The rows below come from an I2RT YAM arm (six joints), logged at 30 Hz.
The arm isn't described. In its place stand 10 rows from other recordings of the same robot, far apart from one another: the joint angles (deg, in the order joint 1, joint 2, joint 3, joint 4, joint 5, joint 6), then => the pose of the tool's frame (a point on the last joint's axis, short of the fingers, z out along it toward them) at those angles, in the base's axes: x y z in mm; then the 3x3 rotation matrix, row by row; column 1 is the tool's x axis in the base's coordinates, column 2 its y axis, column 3 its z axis.
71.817 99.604 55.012 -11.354 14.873 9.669 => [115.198 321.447 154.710], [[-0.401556 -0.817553 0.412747], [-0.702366 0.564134 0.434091], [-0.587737 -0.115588 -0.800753]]
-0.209 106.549 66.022 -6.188 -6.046 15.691 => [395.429 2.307 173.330], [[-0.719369 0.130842 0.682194], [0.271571 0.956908 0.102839], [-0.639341 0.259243 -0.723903]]
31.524 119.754 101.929 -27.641 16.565 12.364 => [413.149 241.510 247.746], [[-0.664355 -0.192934 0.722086], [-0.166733 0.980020 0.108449], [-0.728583 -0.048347 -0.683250]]
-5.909 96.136 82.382 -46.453 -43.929 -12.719 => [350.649 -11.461 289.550], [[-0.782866 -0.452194 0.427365], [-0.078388 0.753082 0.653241], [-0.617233 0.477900 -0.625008]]
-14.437 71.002 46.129 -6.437 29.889 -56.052 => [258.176 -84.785 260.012], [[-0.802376 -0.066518 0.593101], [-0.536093 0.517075 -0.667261], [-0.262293 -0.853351 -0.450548]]
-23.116 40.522 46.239 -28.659 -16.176 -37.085 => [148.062 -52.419 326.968], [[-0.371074 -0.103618 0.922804], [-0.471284 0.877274 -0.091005], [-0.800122 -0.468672 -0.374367]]
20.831 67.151 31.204 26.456 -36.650 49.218 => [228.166 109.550 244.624], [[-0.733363 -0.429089 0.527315], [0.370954 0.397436 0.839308], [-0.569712 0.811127 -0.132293]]
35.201 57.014 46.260 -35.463 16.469 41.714 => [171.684 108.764 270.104], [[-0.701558 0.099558 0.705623], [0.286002 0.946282 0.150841], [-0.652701 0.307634 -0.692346]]
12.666 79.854 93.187 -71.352 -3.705 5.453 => [249.326 58.391 395.353], [[-0.847803 -0.172415 0.501500], [-0.093336 0.979423 0.178936], [-0.522032 0.104895 -0.846451]]
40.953 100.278 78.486 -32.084 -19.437 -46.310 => [279.445 258.202 251.135], [[0.132672 -0.970408 0.201758], [-0.787714 0.020317 0.615706], [-0.601586 -0.240615 -0.761708]]
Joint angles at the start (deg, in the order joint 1, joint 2, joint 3, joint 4, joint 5, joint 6):
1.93 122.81 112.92 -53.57 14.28 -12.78
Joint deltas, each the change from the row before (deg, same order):
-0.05 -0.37 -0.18 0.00 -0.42 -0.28
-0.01 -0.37 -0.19 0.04 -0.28 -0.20
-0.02 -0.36 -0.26 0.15 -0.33 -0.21
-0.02 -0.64 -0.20 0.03 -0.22 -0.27
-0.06 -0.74 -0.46 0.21 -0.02 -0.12
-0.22 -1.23 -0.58 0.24 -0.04 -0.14
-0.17 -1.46 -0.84 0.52 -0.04 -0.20
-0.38 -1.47 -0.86 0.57 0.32 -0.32
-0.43 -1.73 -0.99 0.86 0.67 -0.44
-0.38 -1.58 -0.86 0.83 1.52 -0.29
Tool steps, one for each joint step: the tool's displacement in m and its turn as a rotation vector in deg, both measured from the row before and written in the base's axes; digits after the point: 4 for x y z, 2 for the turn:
-0.0011 -0.0002 0.0019 0.26 -0.11 0.38
-0.0011 0.0001 0.0019 0.17 -0.17 0.29
-0.0010 0.0000 0.0015 0.21 -0.19 0.31
-0.0019 -0.0001 0.0039 0.09 -0.41 0.31
-0.0022 -0.0005 0.0034 -0.02 -0.46 0.05
-0.0037 -0.0018 0.0065 -0.01 -0.86 -0.08
-0.0043 -0.0014 0.0070 -0.03 -1.10 0.02
-0.0044 -0.0032 0.0069 -0.41 -1.12 -0.28
-0.0051 -0.0038 0.0083 -0.77 -1.51 -0.42
-0.0048 -0.0038 0.0079 -1.41 -1.49 -0.99

